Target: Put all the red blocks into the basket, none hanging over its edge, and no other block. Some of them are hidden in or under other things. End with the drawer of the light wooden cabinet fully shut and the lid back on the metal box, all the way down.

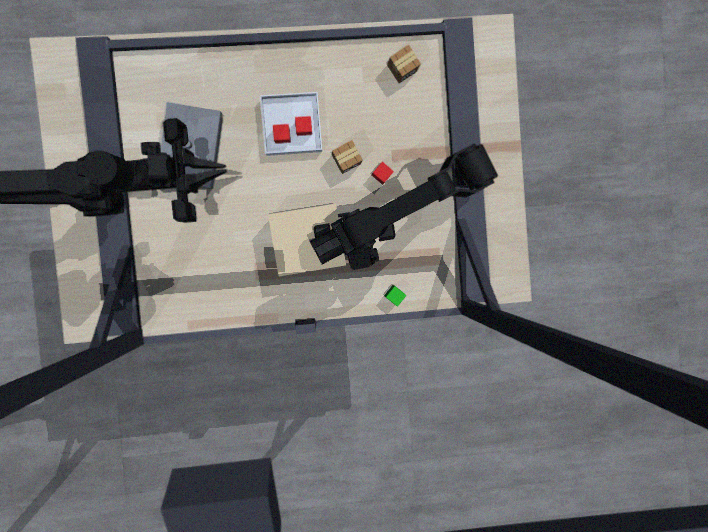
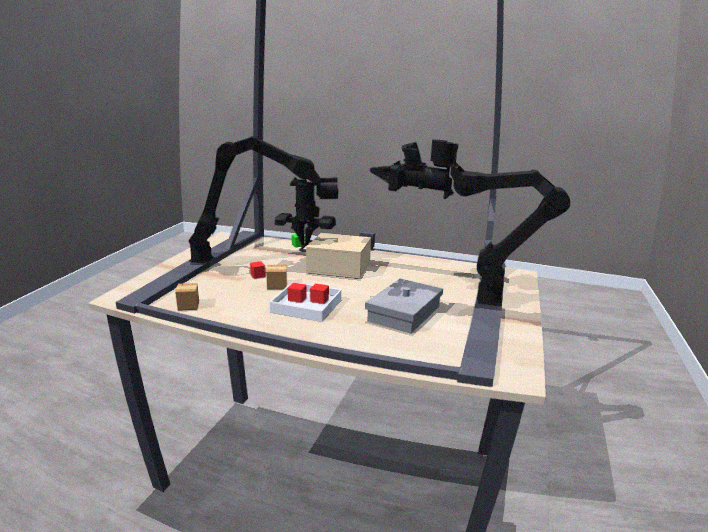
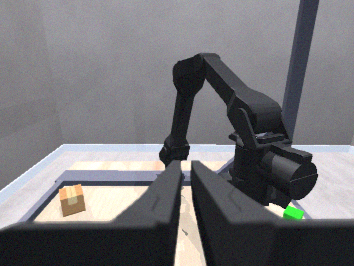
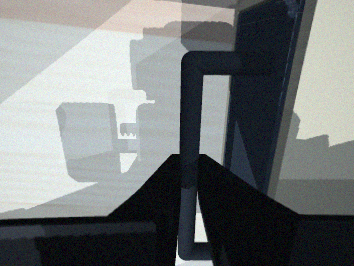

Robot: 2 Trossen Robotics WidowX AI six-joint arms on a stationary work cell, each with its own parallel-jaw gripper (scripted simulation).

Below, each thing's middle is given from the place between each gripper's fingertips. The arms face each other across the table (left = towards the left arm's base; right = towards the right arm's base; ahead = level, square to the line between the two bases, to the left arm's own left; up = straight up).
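Labels:
The light wooden cabinet [image 1: 291,231] is 300 mm below my left hand, 170 mm to the right of it and 140 mm behind it. Still counting from my left hand, you'd find the drawer [image 4: 265,45] 190 mm to the right, 300 mm below and 140 mm behind. From that same left hand, the metal box [image 2: 388,321] is 110 mm ahead, 100 mm to the left and 320 mm below, and the grey metal lid [image 1: 203,125] is 110 mm ahead and 100 mm to the left as well, but 290 mm below.
Then there's my right hand [image 2: 305,247], and the drawer is 5 cm below it and 9 cm to the left of it. Counted from my right hand, the white basket [image 1: 278,109] is 29 cm ahead, 13 cm to the left and 8 cm below, while the light wooden cabinet is 11 cm to the left, 5 cm below and 1 cm behind. The grey metal lid is 25 cm ahead of my right hand, 38 cm to the left of it and 4 cm below it.

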